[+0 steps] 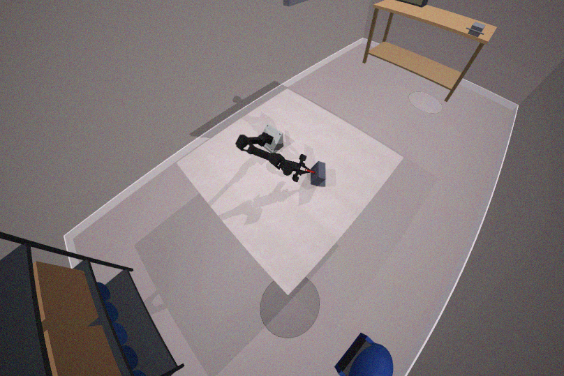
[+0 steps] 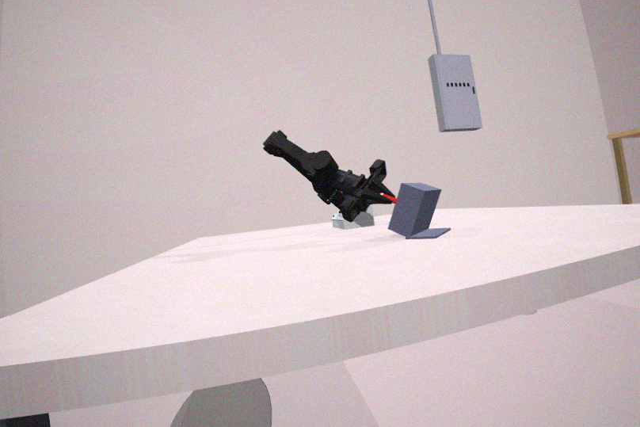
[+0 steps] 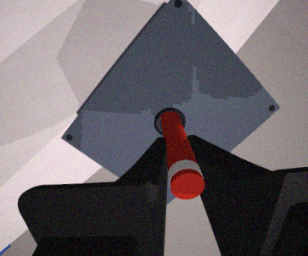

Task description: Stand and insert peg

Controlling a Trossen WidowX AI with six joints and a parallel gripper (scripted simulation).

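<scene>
The sloped panel lies 5 cm ahead of my gripper tip, 3 cm to the left of it and 3 cm below it. From my gripper tip the other things lie so: red peg (1 cm to the right, 1 cm behind, 1 cm above).
</scene>
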